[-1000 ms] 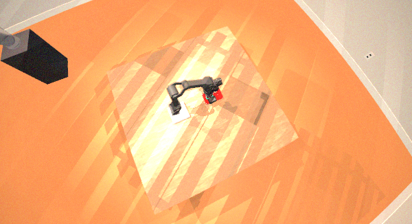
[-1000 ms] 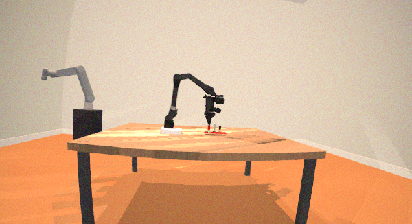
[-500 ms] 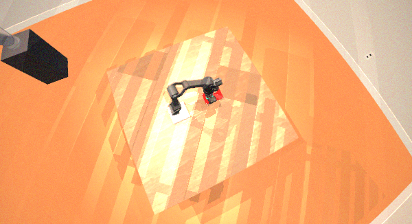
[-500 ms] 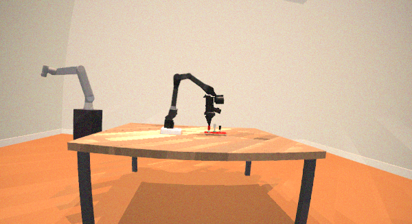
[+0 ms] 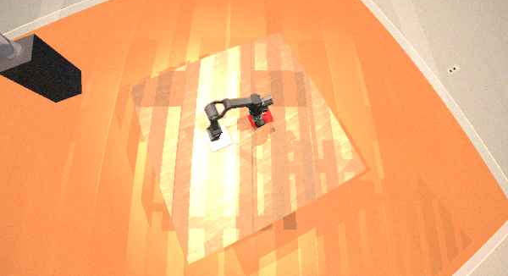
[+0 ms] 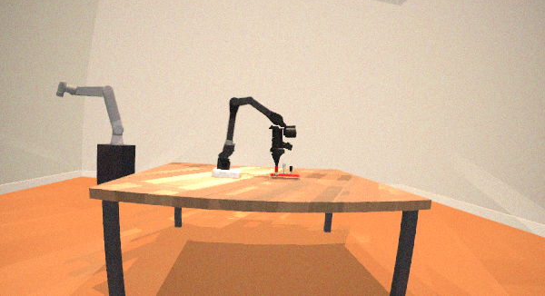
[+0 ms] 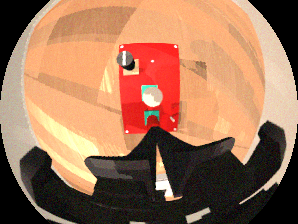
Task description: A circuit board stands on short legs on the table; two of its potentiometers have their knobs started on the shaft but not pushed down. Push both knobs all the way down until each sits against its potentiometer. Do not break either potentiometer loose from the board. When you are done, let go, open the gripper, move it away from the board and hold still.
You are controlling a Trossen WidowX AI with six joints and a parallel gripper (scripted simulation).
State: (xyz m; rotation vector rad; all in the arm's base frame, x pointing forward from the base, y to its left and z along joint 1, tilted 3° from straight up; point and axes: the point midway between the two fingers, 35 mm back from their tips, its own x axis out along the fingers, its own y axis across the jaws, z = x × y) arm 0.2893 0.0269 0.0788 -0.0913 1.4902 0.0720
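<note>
Right now the red knob is 2 cm below my gripper tip. Also, from my gripper tip: black knob: 8 cm ahead, 3 cm to the left, 1 cm below.
</note>
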